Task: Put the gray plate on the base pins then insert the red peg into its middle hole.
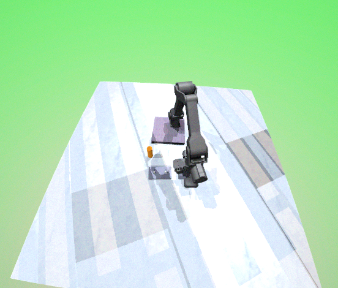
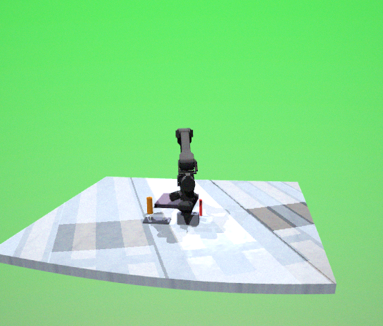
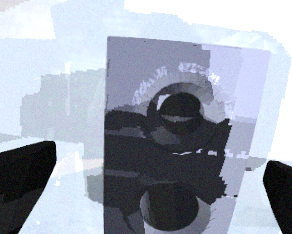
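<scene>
The gray plate lies 2 cm above my gripper tip. Also, from my gripper tip: orange cylinder 18 cm to the right, 15 cm behind, 2 cm above; then base 14 cm to the right, 4 cm behind, 1 cm below; then red peg 10 cm behind, 6 cm to the left, 2 cm above.
</scene>
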